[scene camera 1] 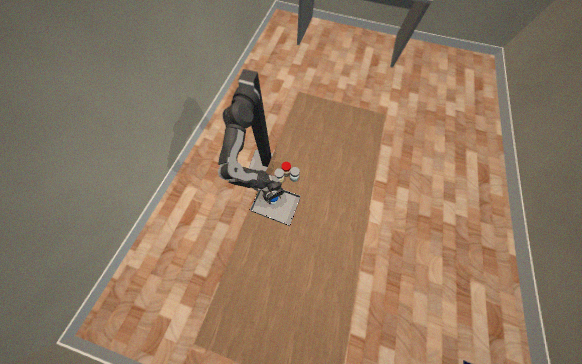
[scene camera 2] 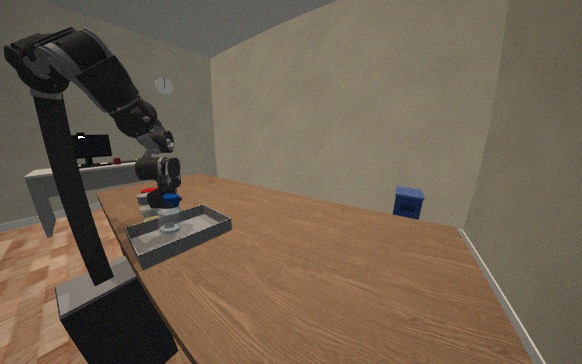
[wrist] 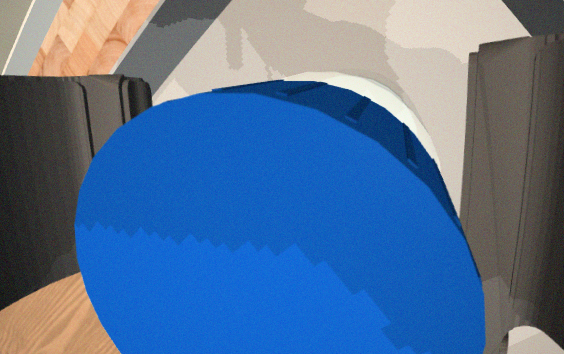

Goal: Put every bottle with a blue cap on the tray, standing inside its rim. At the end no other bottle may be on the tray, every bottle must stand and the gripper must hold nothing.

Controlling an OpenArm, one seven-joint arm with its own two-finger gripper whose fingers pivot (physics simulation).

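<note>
A bottle with a blue cap (scene camera 1: 273, 199) (scene camera 2: 170, 218) (wrist: 260, 210) is upright or nearly so over the tray floor, inside the rim of the grey tray (scene camera 1: 290, 218) (scene camera 2: 186, 246) (wrist: 185, 42). I cannot tell whether its base touches the floor. My gripper (scene camera 1: 272, 195) (scene camera 2: 167, 199) (wrist: 294, 218) is shut on this bottle, one finger on each side in the wrist view. A bottle with a red cap (scene camera 1: 286, 166) (scene camera 2: 149, 191) and two with whitish-grey caps, one left (scene camera 1: 279, 173) and one right (scene camera 1: 295, 172), stand close together outside the tray. The arm partly hides them.
The wooden table (scene camera 1: 310, 280) (scene camera 2: 320, 280) extends beyond the tray. The arm's dark post (scene camera 1: 260, 125) (scene camera 2: 72, 190) rises beside the table edge, near the bottles. A blue bin (scene camera 2: 408, 203) and a desk with a monitor (scene camera 2: 92, 146) are farther off.
</note>
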